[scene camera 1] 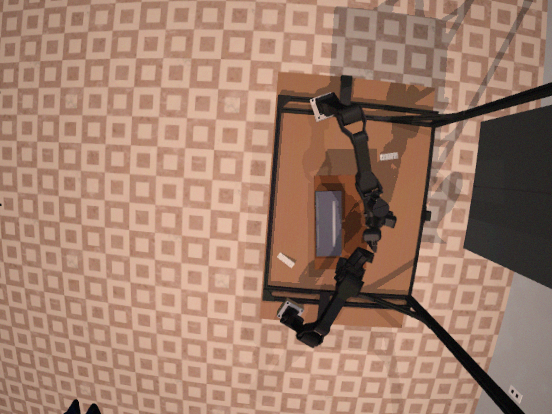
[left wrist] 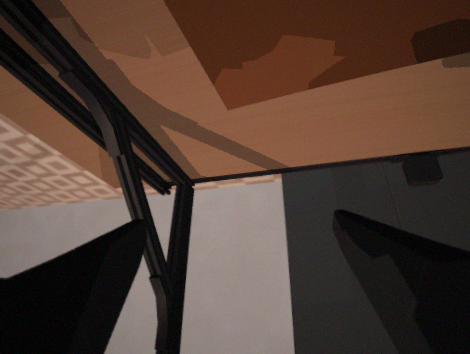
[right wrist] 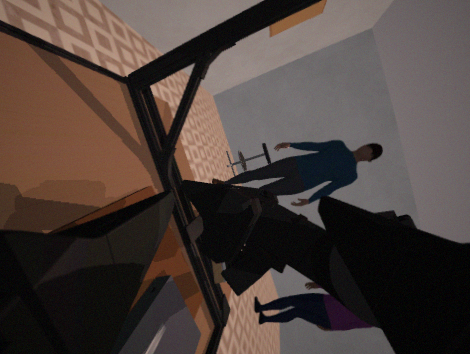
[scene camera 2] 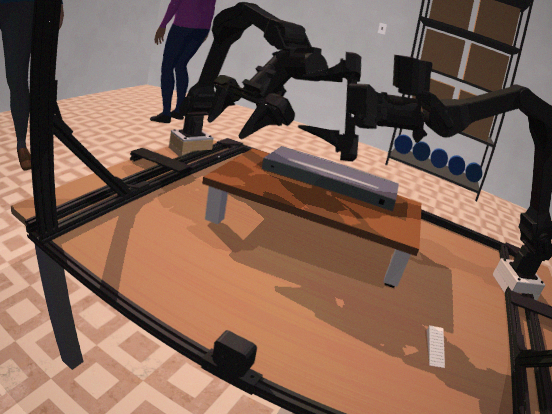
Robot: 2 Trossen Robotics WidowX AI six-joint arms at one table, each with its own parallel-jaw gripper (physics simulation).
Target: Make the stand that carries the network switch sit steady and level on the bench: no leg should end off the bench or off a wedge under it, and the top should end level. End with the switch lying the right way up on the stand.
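Pixels of known places: left gripper, between the fingertips: [scene camera 1: 367, 272] [left wrist: 240, 224] [right wrist: 202, 184] [scene camera 2: 223, 129]; right gripper, between the fingertips: [scene camera 1: 376, 246] [right wrist: 247, 200] [scene camera 2: 300, 100]; left arm's base, origin of its link: [scene camera 1: 290, 313] [right wrist: 228, 262] [scene camera 2: 191, 133]; right arm's base, origin of its link: [scene camera 1: 324, 106] [scene camera 2: 523, 271].
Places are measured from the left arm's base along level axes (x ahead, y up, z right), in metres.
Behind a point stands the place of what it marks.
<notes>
The stand [scene camera 1: 321, 182] {x 0.617, y 0.045, z -0.212 m} [scene camera 2: 235, 175] {x 0.401, y 0.044, z 0.102 m} [left wrist: 300, 65] {x 0.427, y 0.044, z 0.121 m} has a brown top and grey legs; two show in scene camera 2, the left leg [scene camera 2: 216, 205] {x 0.412, y -0.010, z 0.144 m} and the right leg [scene camera 2: 397, 267] {x 0.724, y -0.010, z -0.049 m}, whose lower end is dark. Whether that end touches the bench is unclear; the far legs are hidden. The grey switch [scene camera 1: 328, 223] {x 0.482, y 0.072, z -0.097 m} [scene camera 2: 330, 175] {x 0.500, y 0.072, z -0.058 m} [right wrist: 165, 320] {x 0.404, y 0.072, z -0.018 m} lies flat on the top. One white ridged wedge [scene camera 1: 389, 156] {x 0.890, y -0.050, z 0.013 m} [scene camera 2: 436, 346] {x 0.890, y -0.050, z 0.014 m} and another white wedge [scene camera 1: 286, 260] {x 0.211, y -0.051, z -0.149 m} lie on the bench, away from the stand. My left gripper [scene camera 2: 226, 128] {x 0.394, y 0.139, z 0.142 m} [left wrist: 240, 224] {x 0.394, y 0.139, z 0.142 m} and right gripper [scene camera 2: 300, 100] {x 0.512, y 0.228, z 0.076 m} [right wrist: 247, 197] {x 0.512, y 0.228, z 0.076 m} are open and empty above the stand.
The two arms are close together over the stand and overlap in scene camera 2. A black frame [scene camera 1: 274, 200] {x 0.434, y -0.040, z -0.351 m} surrounds the bench [scene camera 2: 165, 260] {x 0.489, y -0.057, z 0.288 m}, with posts at its corners. A black box [scene camera 2: 235, 352] {x 0.757, y -0.008, z 0.321 m} sits on the near rail. People and a shelf rack stand behind.
</notes>
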